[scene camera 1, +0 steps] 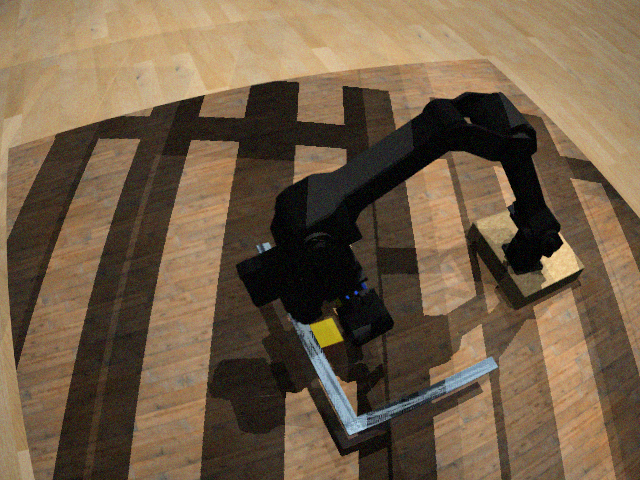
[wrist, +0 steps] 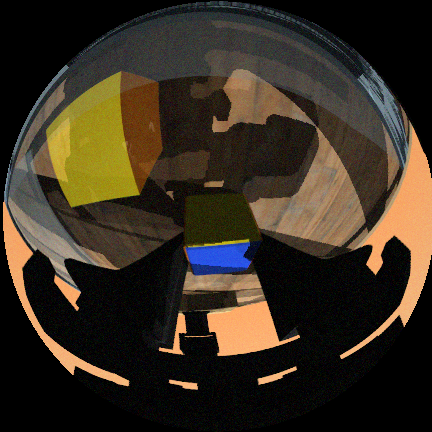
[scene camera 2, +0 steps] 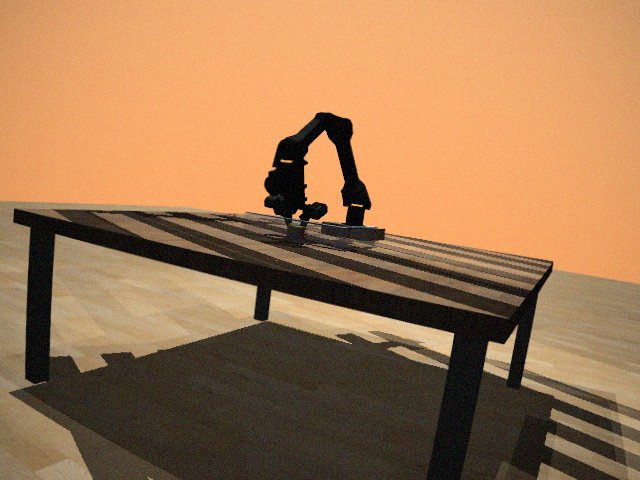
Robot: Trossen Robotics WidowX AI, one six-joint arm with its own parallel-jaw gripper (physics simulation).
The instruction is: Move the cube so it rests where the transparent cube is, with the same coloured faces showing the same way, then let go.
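Pixels of known places: gripper, fingertip midpoint: [scene camera 1: 355,297] [wrist: 218,236]; arm's base, origin of the base link: [scene camera 1: 522,257] [wrist: 194,312] [scene camera 2: 354,225].
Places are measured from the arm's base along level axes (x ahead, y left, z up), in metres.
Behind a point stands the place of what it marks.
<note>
The solid cube [scene camera 1: 356,292] {x 0.311, y 0.005, z -0.001 m} [wrist: 220,260] {x 0.314, y 0.003, z -0.001 m} has a blue top and a dark yellow side in the wrist view. In scene camera 1 it is mostly hidden, with small blue patches showing. The black gripper [scene camera 1: 345,305] {x 0.307, y 0.000, z -0.023 m} [scene camera 2: 297,222] {x 0.307, y 0.000, z -0.023 m} [wrist: 222,237] {x 0.307, y 0.000, z -0.023 m} points down and is shut on the solid cube, one finger on each side. Whether the cube touches the table cannot be told. The transparent cube [scene camera 1: 326,332] {x 0.371, y 0.061, z -0.002 m} [wrist: 95,145] has a yellow top and an orange-brown side. It stands beside the held cube, apart from it, near the barrier corner's long side. In scene camera 2 the cubes are too small to separate.
An L-shaped see-through barrier with a pale blue-grey rim [scene camera 1: 454,381] {x 0.227, y 0.189, z 0.019 m} [wrist: 382,97] runs past the transparent cube; the arm partly covers it in scene camera 1. The arm's base stands on a block [scene camera 1: 491,232] [scene camera 2: 373,234] on the wooden table [scene camera 1: 170,310] {x 0.585, y -0.037, z -0.042 m} [scene camera 2: 361,271] {x 0.623, y 0.441, z -0.041 m}. Striped shadows cross the table.
</note>
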